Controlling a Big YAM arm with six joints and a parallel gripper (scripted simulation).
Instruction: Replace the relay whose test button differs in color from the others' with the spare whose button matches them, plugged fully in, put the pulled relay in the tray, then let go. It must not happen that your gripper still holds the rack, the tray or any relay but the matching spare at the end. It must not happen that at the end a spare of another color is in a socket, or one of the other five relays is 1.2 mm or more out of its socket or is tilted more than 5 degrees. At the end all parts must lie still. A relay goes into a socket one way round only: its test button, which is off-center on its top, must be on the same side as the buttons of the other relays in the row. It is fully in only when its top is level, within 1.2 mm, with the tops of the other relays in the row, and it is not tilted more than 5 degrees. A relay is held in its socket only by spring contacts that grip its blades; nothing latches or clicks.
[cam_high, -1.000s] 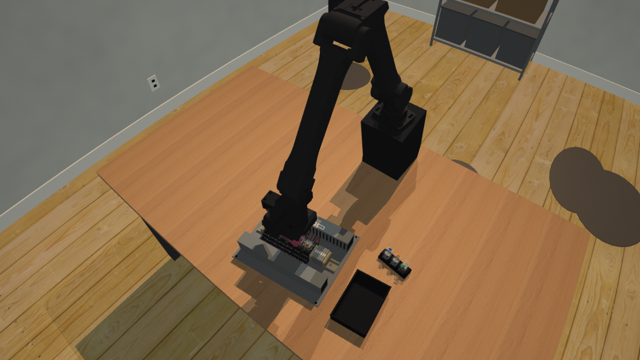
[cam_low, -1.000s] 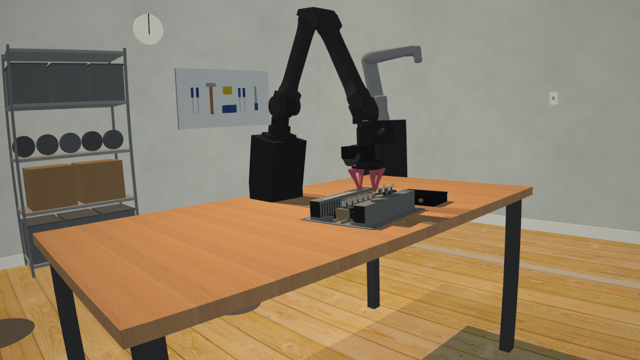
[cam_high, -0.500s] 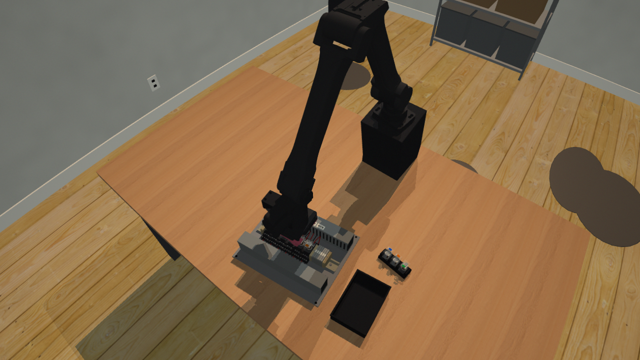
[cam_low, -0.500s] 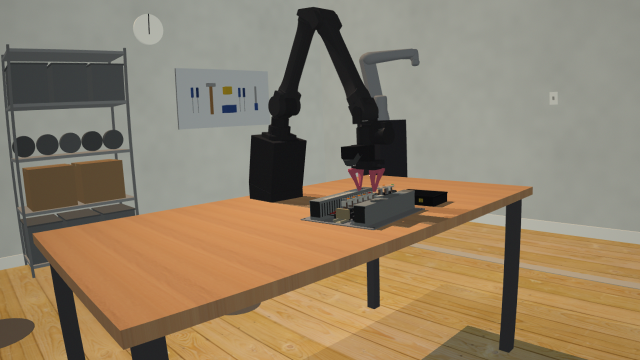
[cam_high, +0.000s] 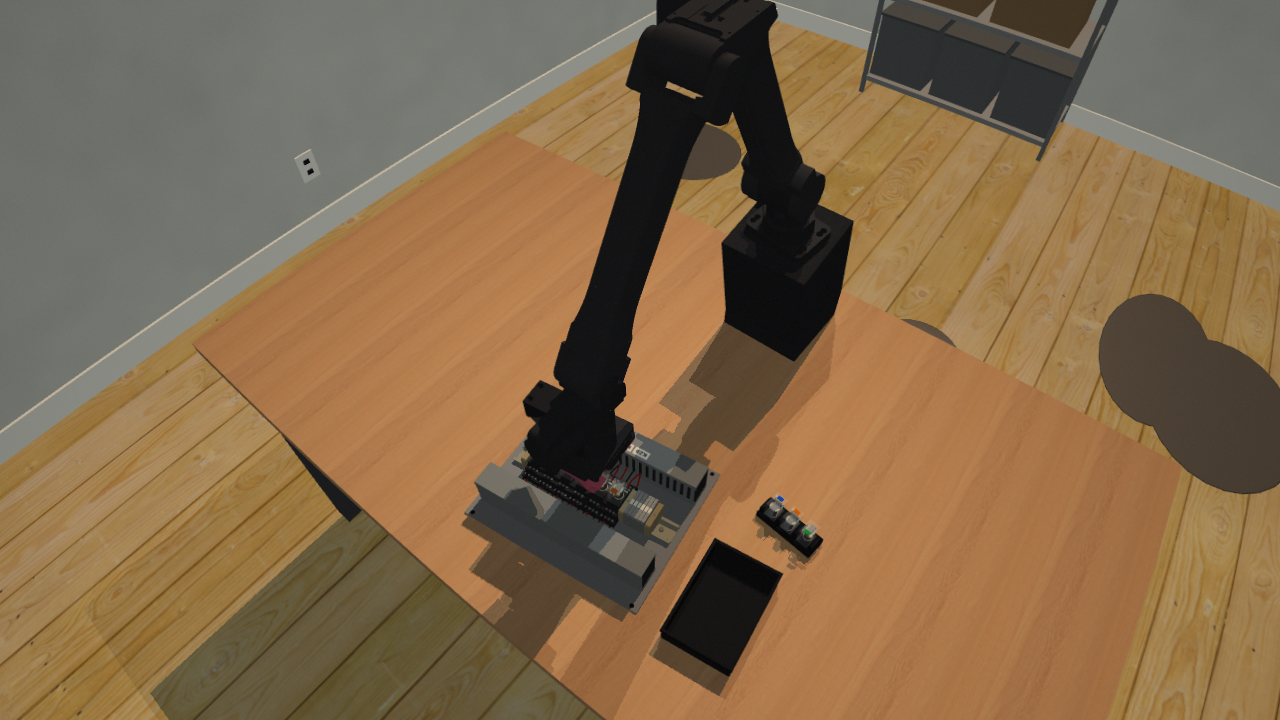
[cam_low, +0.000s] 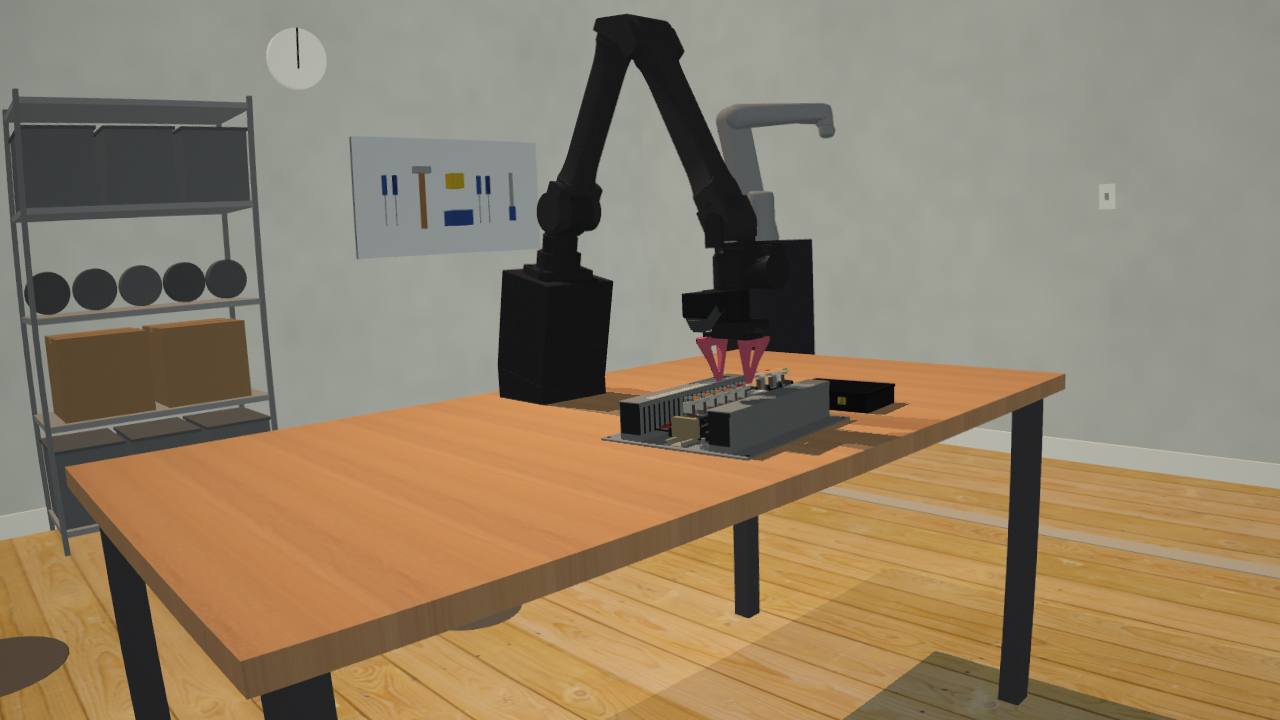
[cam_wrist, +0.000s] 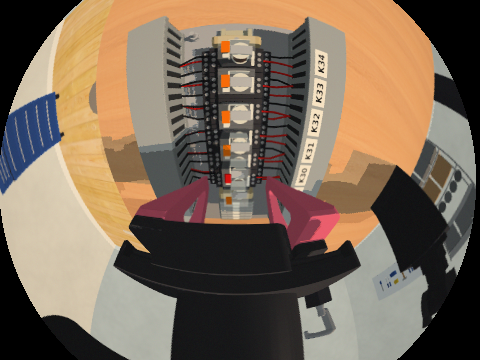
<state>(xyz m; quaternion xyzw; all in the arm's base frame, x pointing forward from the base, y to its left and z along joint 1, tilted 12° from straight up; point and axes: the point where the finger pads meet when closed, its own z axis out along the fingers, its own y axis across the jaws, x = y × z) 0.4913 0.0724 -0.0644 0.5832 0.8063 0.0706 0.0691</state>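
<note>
Now: the grey relay panel 10 mm ahead of my hand, 20 mm to the right of it and 80 mm below it. From my hand the other things lie so: blue-button relay: 180 mm behind, 200 mm to the left, 50 mm below; black tray: 10 mm behind, 250 mm to the left, 70 mm below; black spare holder: 180 mm behind, 230 mm to the left, 70 mm below.
</note>
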